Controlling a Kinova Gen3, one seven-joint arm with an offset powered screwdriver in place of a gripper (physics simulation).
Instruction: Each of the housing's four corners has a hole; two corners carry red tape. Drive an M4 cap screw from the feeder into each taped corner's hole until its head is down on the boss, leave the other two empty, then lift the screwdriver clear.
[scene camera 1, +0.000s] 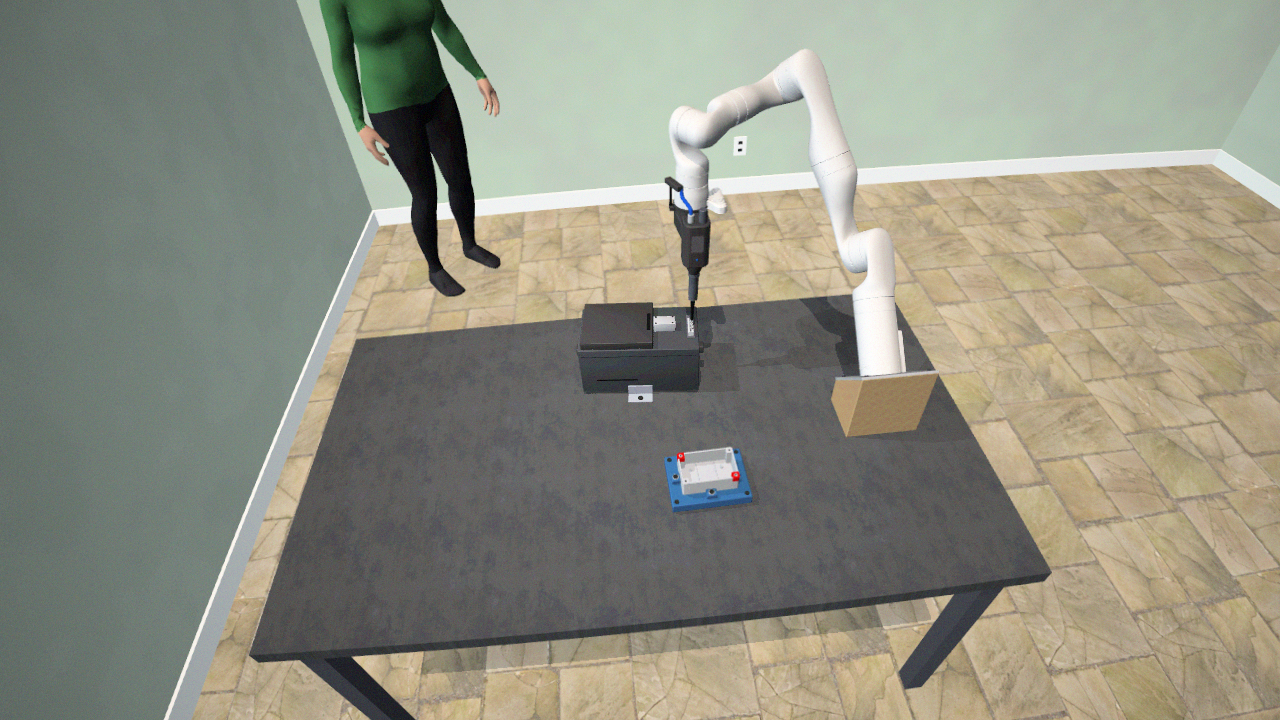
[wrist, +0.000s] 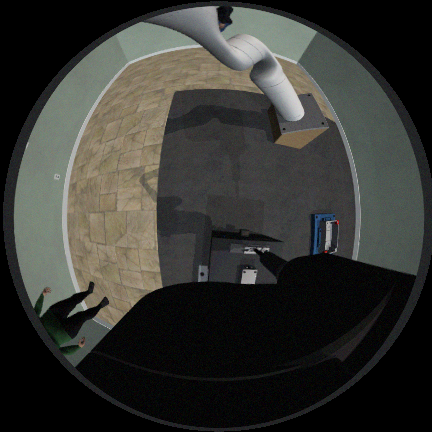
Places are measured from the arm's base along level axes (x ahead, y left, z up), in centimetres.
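Pixels of known places: hand, tool point: (scene camera 1: 691, 320) (wrist: 254, 249); arm's base, link origin: (scene camera 1: 881, 373) (wrist: 291, 111).
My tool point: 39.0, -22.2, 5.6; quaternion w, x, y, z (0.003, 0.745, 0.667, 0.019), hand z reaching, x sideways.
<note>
Ahead of a thing's pixels: the offset from my tool point to its top centre, as dx, dy, dz. "pt": to the spot under its first point.
My screwdriver (scene camera 1: 691, 313) (wrist: 257, 251) points down with its bit tip at the pale slotted strip (scene camera 1: 690, 327) (wrist: 248, 249) on the right end of the black feeder @(+12.5, -3.0, +0.1) (scene camera 1: 640, 368) (wrist: 225, 257). The views are too coarse to tell if the tip touches the strip or carries a screw. The white housing @(+5.1, +34.1, -10.8) (scene camera 1: 708, 484) (wrist: 328, 236) sits upright in a blue fixture @(+5.1, +34.1, -13.5) (scene camera 1: 682, 505) (wrist: 315, 236), well away from the bit. Red tape marks its back left corner @(pt +10.2, +30.9, -10.8) (scene camera 1: 680, 457) and its front right corner @(pt +0.3, +38.2, -10.8) (scene camera 1: 735, 476) in the scene view. The insides of the corner holes are too small to make out.
A small white block @(pt +6.6, -0.4, +0.0) (scene camera 1: 664, 323) (wrist: 248, 276) is on the feeder's top, beside the raised black cover @(+17.4, -4.0, -0.4) (scene camera 1: 617, 324). A small bracket (scene camera 1: 640, 394) (wrist: 202, 273) is at the feeder's side. The arm's wooden base block (scene camera 1: 886, 404) (wrist: 300, 138) stands at the table's right. A person (scene camera 1: 402, 71) (wrist: 57, 325) stands behind the table.
</note>
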